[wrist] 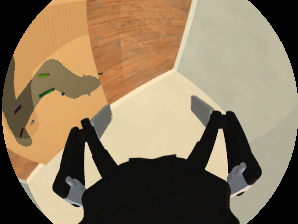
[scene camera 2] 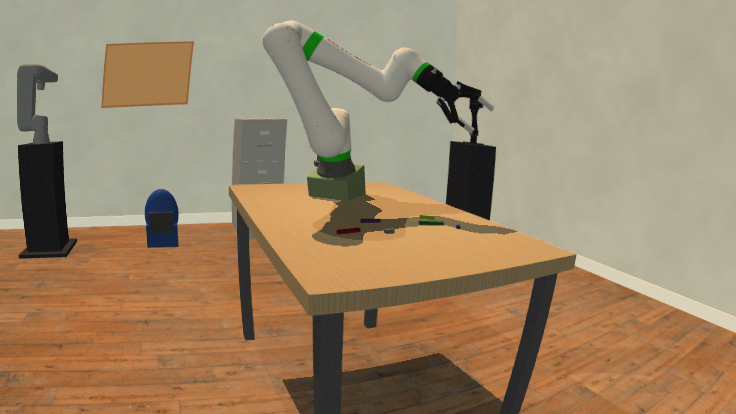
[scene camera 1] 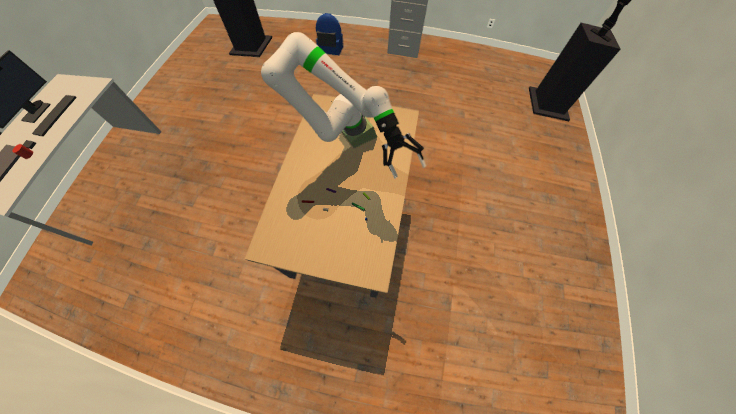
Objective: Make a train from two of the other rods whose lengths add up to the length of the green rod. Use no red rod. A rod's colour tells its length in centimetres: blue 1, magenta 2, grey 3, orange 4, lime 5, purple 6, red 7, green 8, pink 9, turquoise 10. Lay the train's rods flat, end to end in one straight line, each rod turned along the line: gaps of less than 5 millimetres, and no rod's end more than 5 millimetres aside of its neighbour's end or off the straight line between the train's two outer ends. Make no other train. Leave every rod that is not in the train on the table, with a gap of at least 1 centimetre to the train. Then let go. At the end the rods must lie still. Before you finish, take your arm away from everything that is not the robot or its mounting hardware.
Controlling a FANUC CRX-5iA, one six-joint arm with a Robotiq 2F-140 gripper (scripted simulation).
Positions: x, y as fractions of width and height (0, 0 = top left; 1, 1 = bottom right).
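You can see the gripper (scene camera 1: 0.56, 0.42) here, and the wrist view's got it too, that's the gripper (wrist: 0.51, 0.48).
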